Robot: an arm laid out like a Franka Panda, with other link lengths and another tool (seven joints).
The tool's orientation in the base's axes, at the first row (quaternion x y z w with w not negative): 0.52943, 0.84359, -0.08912, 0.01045
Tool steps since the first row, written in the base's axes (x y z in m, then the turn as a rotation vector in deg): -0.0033, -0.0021, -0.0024, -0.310, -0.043, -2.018; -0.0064, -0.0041, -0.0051, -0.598, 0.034, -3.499; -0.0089, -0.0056, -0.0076, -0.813, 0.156, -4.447; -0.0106, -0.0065, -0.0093, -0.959, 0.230, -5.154; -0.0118, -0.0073, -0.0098, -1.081, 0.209, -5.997; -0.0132, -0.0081, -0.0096, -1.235, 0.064, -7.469; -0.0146, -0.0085, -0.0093, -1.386, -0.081, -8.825
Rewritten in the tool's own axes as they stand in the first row. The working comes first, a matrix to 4 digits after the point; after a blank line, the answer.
The tool's axes in the first row as the columns of a matrix, in the base's axes (used below as rounded here):
-0.4392, 0.8951, -0.0767
0.8914, 0.4235, -0.1614
-0.1120, -0.1393, -0.9839

-0.0002, -0.0035, 0.0030, 0.324, -0.015, 2.016; -0.0003, -0.0068, 0.0062, 0.685, -0.033, 3.483; -0.0002, -0.0093, 0.0091, 0.994, -0.042, 4.413; -0.0001, -0.0109, 0.0110, 1.203, -0.043, 5.107; -0.0002, -0.0123, 0.0117, 1.333, -0.044, 5.950; -0.0003, -0.0139, 0.0118, 1.436, -0.038, 7.433; -0.0001, -0.0154, 0.0116, 1.525, -0.046, 8.802
